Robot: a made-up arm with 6 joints. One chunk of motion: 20 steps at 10 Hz.
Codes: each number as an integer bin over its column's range. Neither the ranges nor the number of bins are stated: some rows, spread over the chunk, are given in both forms.
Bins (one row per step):
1: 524 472 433 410 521 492
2: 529 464 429 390 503 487
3: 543 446 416 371 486 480
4: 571 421 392 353 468 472
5: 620 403 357 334 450 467
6: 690 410 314 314 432 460
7: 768 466 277 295 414 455
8: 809 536 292 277 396 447
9: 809 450 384 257 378 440
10: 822 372 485 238 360 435
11: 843 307 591 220 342 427
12: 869 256 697 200 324 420
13: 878 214 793 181 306 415
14: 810 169 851 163 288 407
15: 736 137 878 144 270 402
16: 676 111 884 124 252 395
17: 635 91 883 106 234 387
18: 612 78 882 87 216 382
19: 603 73 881 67 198 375
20: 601 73 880 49 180 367
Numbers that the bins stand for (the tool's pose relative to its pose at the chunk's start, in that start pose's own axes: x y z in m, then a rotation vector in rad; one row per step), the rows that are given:
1: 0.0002 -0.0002 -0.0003 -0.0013 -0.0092 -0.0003
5: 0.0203 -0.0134 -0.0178 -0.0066 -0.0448 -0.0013
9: 0.0601 -0.0044 -0.0116 -0.0120 -0.0808 -0.0024
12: 0.0727 -0.0413 0.0605 -0.0160 -0.1078 -0.0032
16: 0.0321 -0.0689 0.1035 -0.0213 -0.1439 -0.0042
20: 0.0163 -0.0761 0.1026 -0.0266 -0.1799 -0.0053
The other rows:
2: 0.0012 -0.0018 -0.0012 -0.0027 -0.0182 -0.0005
3: 0.0041 -0.0052 -0.0042 -0.0040 -0.0268 -0.0008
4: 0.0100 -0.0099 -0.0097 -0.0053 -0.0358 -0.0011
6: 0.0350 -0.0120 -0.0277 -0.0080 -0.0538 -0.0016
7: 0.0514 -0.0014 -0.0362 -0.0093 -0.0628 -0.0018
8: 0.0601 0.0119 -0.0328 -0.0106 -0.0718 -0.0021
10: 0.0628 -0.0192 0.0117 -0.0133 -0.0898 -0.0026
11: 0.0672 -0.0316 0.0361 -0.0146 -0.0988 -0.0029
13: 0.0746 -0.0493 0.0826 -0.0173 -0.1168 -0.0034
14: 0.0603 -0.0579 0.0959 -0.0186 -0.1259 -0.0037
15: 0.0447 -0.0639 0.1021 -0.0199 -0.1349 -0.0039
17: 0.0235 -0.0727 0.1033 -0.0226 -0.1529 -0.0045
18: 0.0186 -0.0752 0.1031 -0.0239 -0.1619 -0.0047
19: 0.0168 -0.0761 0.1028 -0.0253 -0.1709 -0.0050

